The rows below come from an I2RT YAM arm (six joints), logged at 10 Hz.
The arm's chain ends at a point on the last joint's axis. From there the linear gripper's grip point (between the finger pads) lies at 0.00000 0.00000 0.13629 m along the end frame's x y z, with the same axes.
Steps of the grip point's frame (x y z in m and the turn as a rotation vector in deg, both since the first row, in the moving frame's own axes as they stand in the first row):
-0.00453, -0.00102, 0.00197, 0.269, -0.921, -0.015
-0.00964, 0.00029, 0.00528, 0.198, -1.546, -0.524
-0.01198, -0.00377, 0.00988, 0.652, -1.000, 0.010
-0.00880, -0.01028, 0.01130, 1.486, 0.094, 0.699
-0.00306, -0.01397, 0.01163, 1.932, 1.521, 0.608
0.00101, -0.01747, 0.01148, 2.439, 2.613, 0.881
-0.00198, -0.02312, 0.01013, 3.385, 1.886, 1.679
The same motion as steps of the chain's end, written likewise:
-0.00234, -0.00038, 0.00199, 0.269, -0.921, -0.015
-0.00596, 0.00074, 0.00533, 0.198, -1.546, -0.524
-0.00960, -0.00222, 0.00991, 0.652, -1.000, 0.010
-0.00905, -0.00675, 0.01135, 1.486, 0.094, 0.699
-0.00670, -0.00940, 0.01176, 1.932, 1.521, 0.608
-0.00525, -0.01172, 0.01175, 2.439, 2.613, 0.881
-0.00658, -0.01514, 0.01044, 3.385, 1.886, 1.679

